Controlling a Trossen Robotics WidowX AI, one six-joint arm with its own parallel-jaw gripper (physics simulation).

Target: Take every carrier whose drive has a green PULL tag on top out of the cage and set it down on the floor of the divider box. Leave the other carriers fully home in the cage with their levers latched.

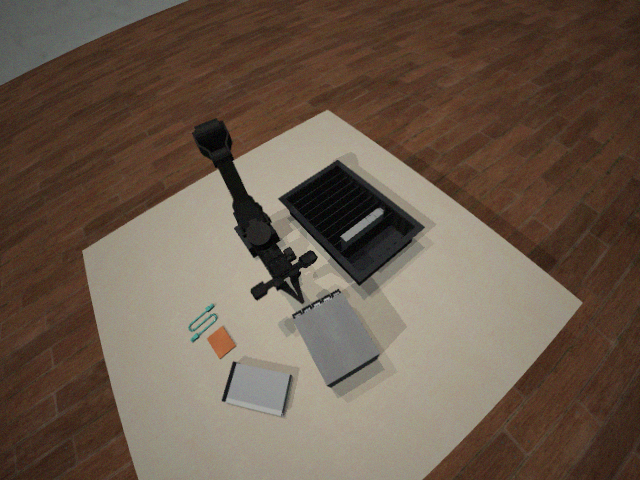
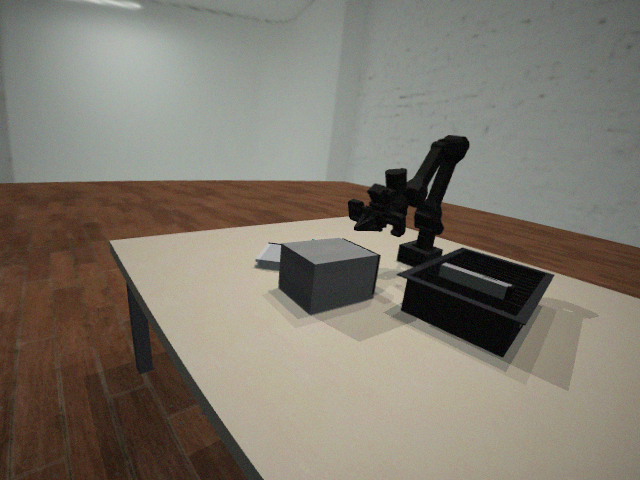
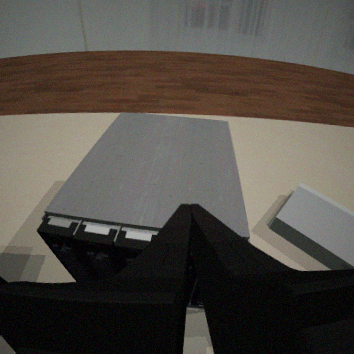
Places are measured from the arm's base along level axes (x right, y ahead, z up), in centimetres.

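Pixels of known places: gripper, fingertip midpoint: (image 1: 303,303) (image 2: 354,228) (image 3: 188,211); arm's base, origin of the base link: (image 2: 424,246).
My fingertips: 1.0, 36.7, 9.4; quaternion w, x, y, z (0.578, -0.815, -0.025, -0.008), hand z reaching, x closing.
Note:
Ahead of a thing's pixels: the offset from my fingertips to its top centre, as dx, dy, dz. "spot": to the spot under its first point. Level surfaces: height alone.
The grey cage @(-2.1, +9.8, -3.6) (image 1: 338,338) (image 2: 330,268) (image 3: 150,165) stands on the table. Black carrier fronts with pale upper strips @(spot: -5.7, +1.3, -3.8) (image 3: 98,229) line its front side; the fingers hide some of them, and no green tag shows there. My gripper (image 1: 302,301) (image 2: 356,227) (image 3: 188,211) is shut and empty, in front of and above the cage's front side. The black divider box @(-28.5, -19.9, -6.2) (image 1: 319,235) (image 2: 454,317) stands beside the cage. A long pale-topped carrier @(-29.2, -12.0, -4.3) (image 1: 363,226) (image 2: 474,280) stands on edge in it, by the last divider. Whether it bears a tag, I cannot tell.
A flat grey box-like unit @(+22.9, +7.7, -12.8) (image 1: 259,388) (image 2: 268,256) (image 3: 320,225) lies on the table @(dz -15.4) (image 1: 170,289) beside the cage. An orange square @(spot: +26.6, -9.7, -14.9) (image 1: 221,342) and a coiled teal cable @(+29.4, -19.1, -14.5) (image 1: 203,322) lie near it. The arm's base stands near the divider box.

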